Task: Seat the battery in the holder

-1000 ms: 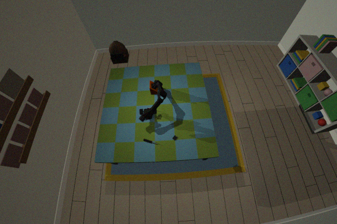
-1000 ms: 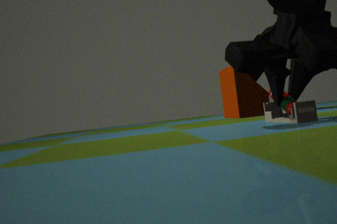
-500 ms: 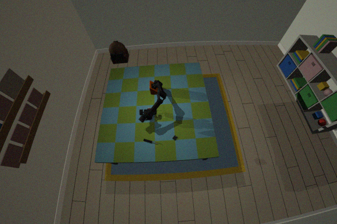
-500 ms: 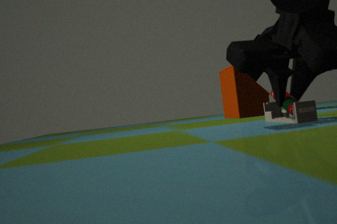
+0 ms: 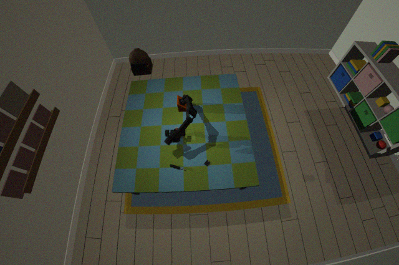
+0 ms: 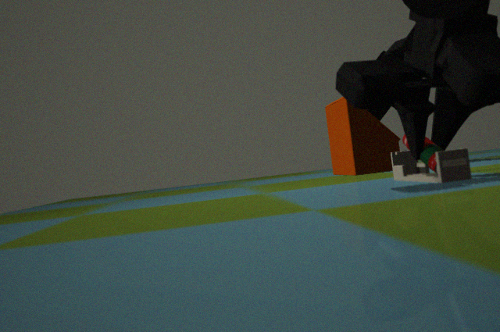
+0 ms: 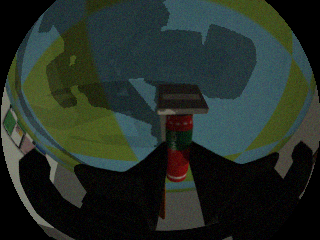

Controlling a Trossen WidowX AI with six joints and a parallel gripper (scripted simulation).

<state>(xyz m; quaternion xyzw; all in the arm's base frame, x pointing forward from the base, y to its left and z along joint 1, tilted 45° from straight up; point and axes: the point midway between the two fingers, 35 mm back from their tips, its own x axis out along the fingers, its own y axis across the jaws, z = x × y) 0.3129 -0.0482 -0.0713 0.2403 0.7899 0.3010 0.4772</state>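
Now: the battery 1 cm above my gripper tip. The rest, counted from my gripper tip: dark block: 34 cm ahead, 25 cm to the left, 2 cm below; screwdriver: 35 cm ahead, 1 cm below.
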